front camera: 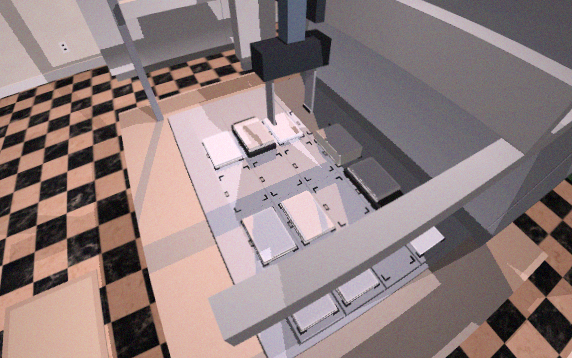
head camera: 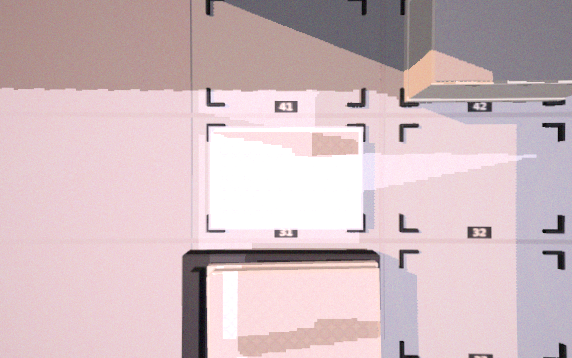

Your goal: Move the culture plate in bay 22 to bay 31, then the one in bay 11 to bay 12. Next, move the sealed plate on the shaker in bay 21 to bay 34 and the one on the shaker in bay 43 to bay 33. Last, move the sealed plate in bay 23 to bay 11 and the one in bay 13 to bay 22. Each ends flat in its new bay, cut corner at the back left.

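Seen in the pictures: gripper, fingertip midpoint: point(front camera: 290, 115); robot's base at its link origin: point(front camera: 203, 143).
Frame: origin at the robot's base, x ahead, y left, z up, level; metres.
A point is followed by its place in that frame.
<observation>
A white culture plate point(front camera: 286, 131) {x 0.096, y 0.254, z 0.014 m} point(head camera: 286, 192) {x 0.064, y 0.245, z 0.014 m} lies flat in bay 31. My gripper point(front camera: 290, 116) {x 0.194, y 0.212, z 0.160 m} is open and empty, its two jaws apart above the bay 31 area. Another plate point(front camera: 222, 150) {x 0.080, y 0.041, z 0.017 m} sits in bay 11. A sealed plate point(front camera: 252, 134) {x 0.080, y 0.143, z 0.037 m} point(head camera: 295, 295) {x 0.071, y 0.172, z 0.037 m} rests on the dark shaker point(front camera: 264, 151) {x 0.139, y 0.154, z 0.008 m} point(head camera: 192, 305) {x -0.005, y 0.163, z 0.031 m} in bay 21. A second sealed plate point(front camera: 377, 177) {x 0.399, y 0.370, z 0.037 m} rests on the shaker point(front camera: 357, 187) {x 0.385, y 0.318, z 0.009 m} in bay 43. Plates sit in bay 13 point(front camera: 270, 235) {x 0.402, y 0.044, z 0.014 m} and bay 23 point(front camera: 307, 215) {x 0.397, y 0.150, z 0.014 m}. Bays 12, 22 and 33 hold no plate. Cut corners are too small to tell.
A tall grey box point(front camera: 340, 140) {x 0.236, y 0.362, z 0.042 m} point(head camera: 500, 30) {x 0.212, y 0.359, z 0.042 m} stands in bay 42. Along the near edge, plates show in bay 14 point(front camera: 315, 312) {x 0.603, y 0.042, z 0.029 m}, bay 24 point(front camera: 358, 285) {x 0.602, y 0.149, z 0.029 m} and bay 44 point(front camera: 427, 240) {x 0.602, y 0.362, z 0.022 m}. A thick grey beam point(front camera: 350, 245) {x 0.621, y 0.022, z 0.400 m} crosses the front view and hides part of the deck.
</observation>
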